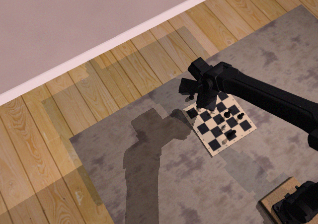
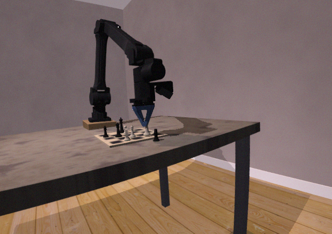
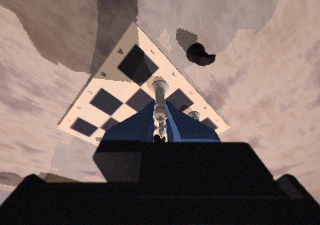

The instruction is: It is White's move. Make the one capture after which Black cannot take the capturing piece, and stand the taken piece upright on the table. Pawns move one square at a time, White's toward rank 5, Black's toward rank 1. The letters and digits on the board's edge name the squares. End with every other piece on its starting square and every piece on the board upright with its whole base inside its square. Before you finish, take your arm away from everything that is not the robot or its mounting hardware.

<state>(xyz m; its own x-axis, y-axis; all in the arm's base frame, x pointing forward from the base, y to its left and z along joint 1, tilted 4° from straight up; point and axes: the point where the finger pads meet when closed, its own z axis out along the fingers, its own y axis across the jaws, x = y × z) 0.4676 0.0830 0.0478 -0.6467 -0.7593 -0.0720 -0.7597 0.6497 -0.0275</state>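
Now: the tall white piece 1 cm below my hand. Also, from my hand: black piece 8 cm to the right, 7 cm behind, 2 cm below; then chessboard 7 cm behind, 5 cm below, 4 cm to the right.
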